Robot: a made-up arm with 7 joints.
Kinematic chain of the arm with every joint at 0, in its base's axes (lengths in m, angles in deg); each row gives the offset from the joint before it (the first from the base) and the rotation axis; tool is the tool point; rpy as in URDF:
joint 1: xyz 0 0 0.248 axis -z
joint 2: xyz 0 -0.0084 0.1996 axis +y
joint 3: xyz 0 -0.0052 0.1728 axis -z
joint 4: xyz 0 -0.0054 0.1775 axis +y
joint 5: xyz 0 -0.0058 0.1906 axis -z
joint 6: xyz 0 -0.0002 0.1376 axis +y
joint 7: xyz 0 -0.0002 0.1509 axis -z
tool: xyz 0 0 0 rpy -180 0 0
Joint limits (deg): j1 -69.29..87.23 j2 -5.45..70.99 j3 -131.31..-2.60 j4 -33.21..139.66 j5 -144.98..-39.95 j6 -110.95..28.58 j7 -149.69..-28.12
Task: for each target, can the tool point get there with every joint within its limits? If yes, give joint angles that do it. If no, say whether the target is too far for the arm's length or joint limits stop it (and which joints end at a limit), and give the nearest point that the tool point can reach.
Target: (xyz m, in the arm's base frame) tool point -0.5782 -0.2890 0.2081
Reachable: no: joint limits stop it (at a limit: joint 1, joint 2, joint 3) | nearest point -0.3303 -0.1499 0.4720 | short by 0.388 m
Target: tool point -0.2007 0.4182 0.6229
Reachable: yes | joints -45.92 61.61 -107.43 109.37 -57.02 -22.67 -74.98
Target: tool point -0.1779 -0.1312 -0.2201
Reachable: no: joint limits stop it (at a limit: joint 1, joint 2, joint 3) | nearest point -0.0530 -0.2114 0.1074 | short by 0.360 m
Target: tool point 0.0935 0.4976 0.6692
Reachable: yes | joints -19.98 26.41 -82.05 98.65 -59.96 -26.18 -57.39
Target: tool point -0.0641 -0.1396 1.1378
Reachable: yes | joints 46.90 1.08 -28.95 10.96 -54.55 -89.21 -109.90
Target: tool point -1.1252 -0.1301 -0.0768
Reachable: no: too far | nearest point -0.3874 -0.0448 0.5033 | short by 0.942 m
